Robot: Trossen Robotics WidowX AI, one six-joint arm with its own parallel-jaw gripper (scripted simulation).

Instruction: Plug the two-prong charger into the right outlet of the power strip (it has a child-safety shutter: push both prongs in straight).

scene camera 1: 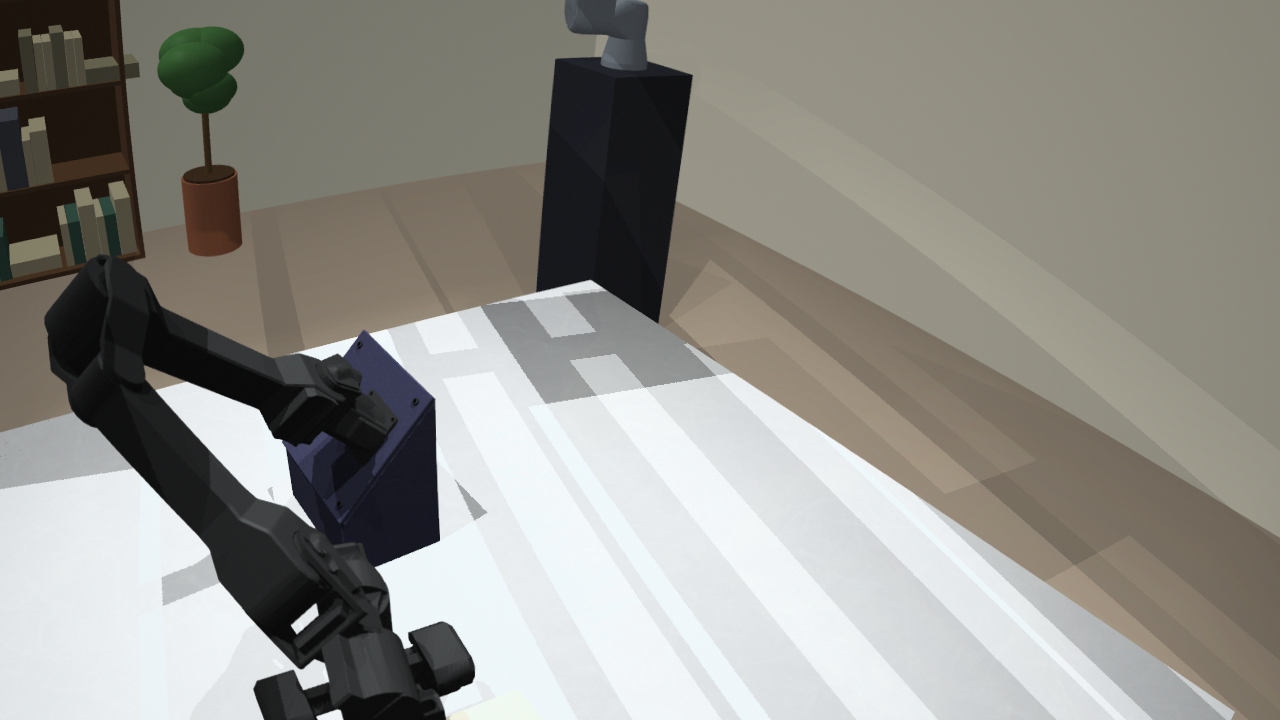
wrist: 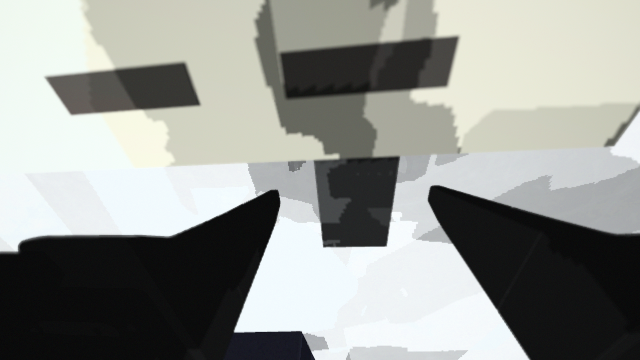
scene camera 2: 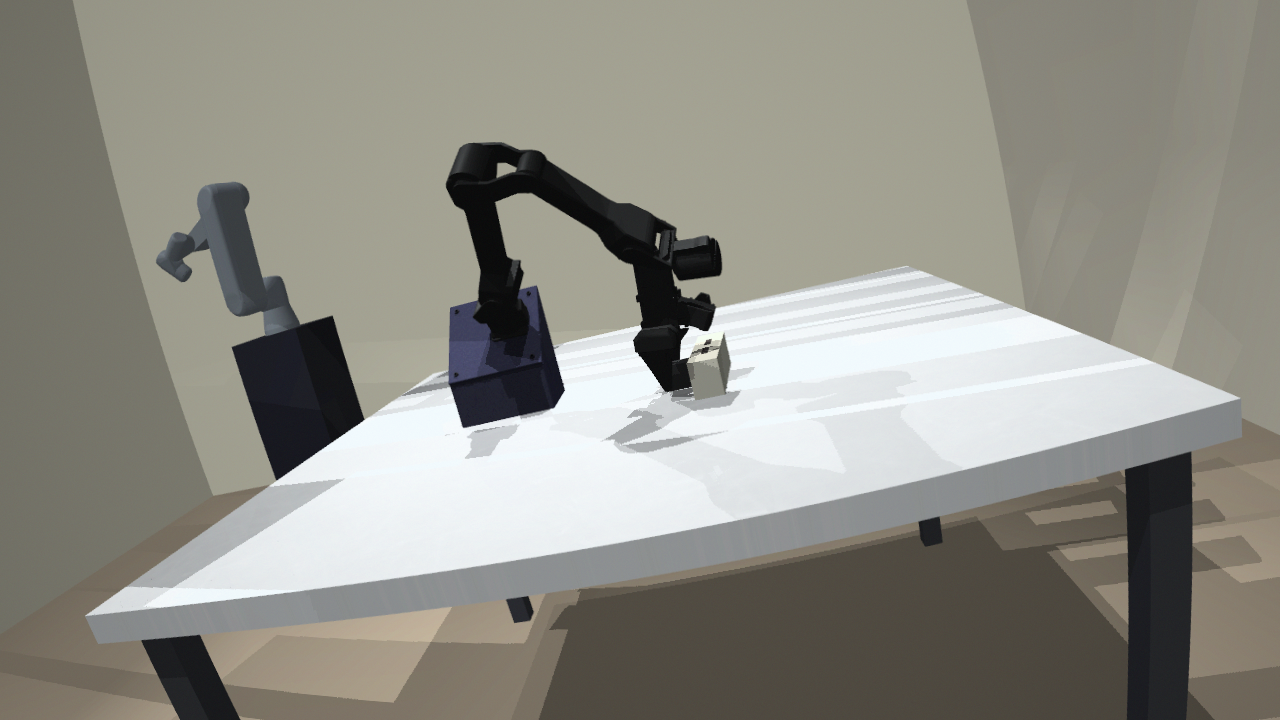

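Nothing is held in my gripper, which is open and can be seen in the wrist view as well. There is a two-prong charger in view too.
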